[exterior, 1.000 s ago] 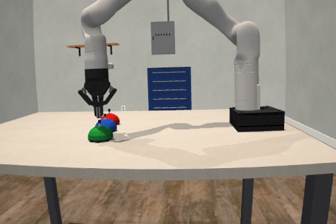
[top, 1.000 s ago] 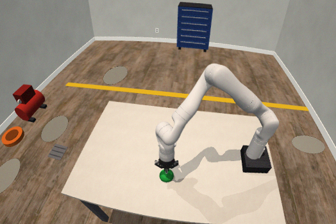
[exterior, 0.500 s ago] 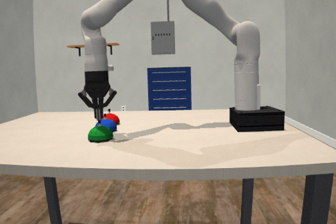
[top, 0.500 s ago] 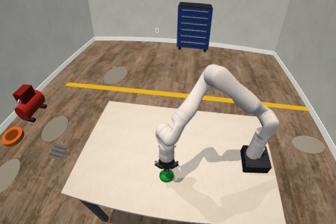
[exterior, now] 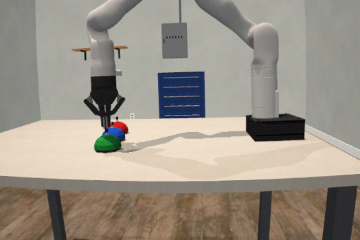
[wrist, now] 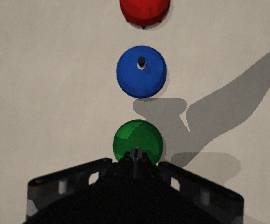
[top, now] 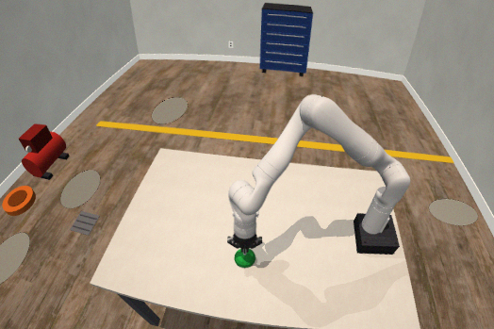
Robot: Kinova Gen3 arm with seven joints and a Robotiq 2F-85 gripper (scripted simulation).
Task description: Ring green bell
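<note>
My gripper is now 40 mm above the green bell. Round my hand: red bell (70 mm ahead, 230 mm to the right, 40 mm below); blue bell (30 mm ahead, 120 mm to the right, 40 mm below).
</note>
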